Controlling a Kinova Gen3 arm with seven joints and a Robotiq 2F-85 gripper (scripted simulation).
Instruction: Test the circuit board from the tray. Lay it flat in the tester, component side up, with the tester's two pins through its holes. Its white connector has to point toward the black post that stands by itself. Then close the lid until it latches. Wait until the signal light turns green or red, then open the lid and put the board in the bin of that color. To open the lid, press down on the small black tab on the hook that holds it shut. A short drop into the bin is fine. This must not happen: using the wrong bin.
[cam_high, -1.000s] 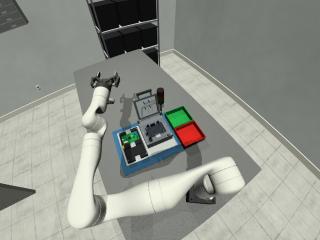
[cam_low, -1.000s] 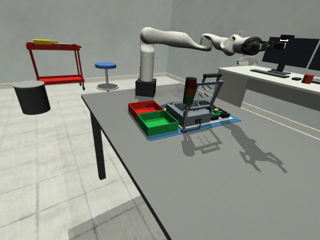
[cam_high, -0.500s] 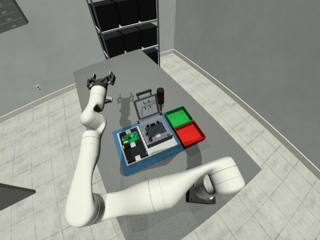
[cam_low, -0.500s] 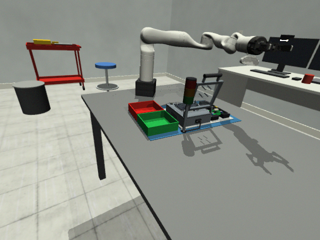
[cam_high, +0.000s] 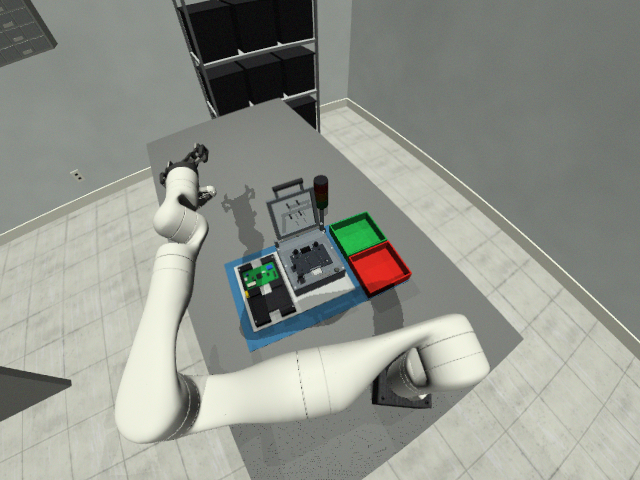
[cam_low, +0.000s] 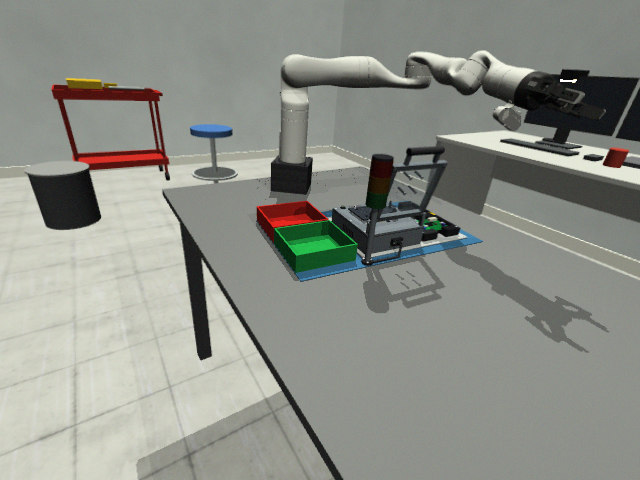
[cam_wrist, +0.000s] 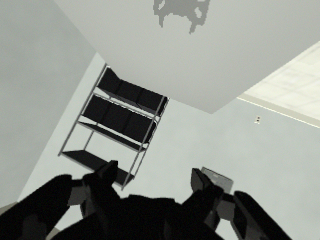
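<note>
Now: the green circuit board 35 cm below my hand, 26 cm behind it and 1 cm to the right of it. Also, from my hand: clear lid: 22 cm behind, 20 cm to the right, 19 cm below; tester bed: 34 cm behind, 30 cm below, 16 cm to the right; green bin: 37 cm to the right, 36 cm below, 35 cm behind.
</note>
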